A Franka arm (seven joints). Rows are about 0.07 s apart.
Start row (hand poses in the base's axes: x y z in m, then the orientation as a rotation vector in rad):
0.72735 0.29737 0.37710 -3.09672 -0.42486 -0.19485
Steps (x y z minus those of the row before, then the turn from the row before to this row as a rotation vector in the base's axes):
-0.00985 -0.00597 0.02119 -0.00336 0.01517 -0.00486
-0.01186 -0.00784 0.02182 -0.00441 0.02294 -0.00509
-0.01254 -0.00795 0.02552 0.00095 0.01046 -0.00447
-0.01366 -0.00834 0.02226 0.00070 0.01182 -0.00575
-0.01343 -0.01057 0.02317 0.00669 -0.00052 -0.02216
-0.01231 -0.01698 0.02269 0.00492 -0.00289 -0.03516
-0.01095 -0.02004 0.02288 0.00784 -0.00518 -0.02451
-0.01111 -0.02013 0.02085 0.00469 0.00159 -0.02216
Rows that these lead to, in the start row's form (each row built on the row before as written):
0.71750 0.29140 0.39829 -3.10069 -0.41774 -0.17076
0.70564 0.28356 0.42011 -3.10508 -0.41025 -0.13436
0.69310 0.27561 0.44563 -3.10456 -0.40291 -0.11826
0.67944 0.26727 0.46789 -3.10438 -0.39360 -0.10003
0.66601 0.25670 0.49106 -3.10270 -0.35818 -0.10214
0.65370 0.23972 0.51375 -3.10496 -0.30304 -0.10783
0.64275 0.21968 0.53663 -3.10170 -0.26409 -0.11719
0.63164 0.19955 0.55748 -3.10055 -0.22911 -0.11565

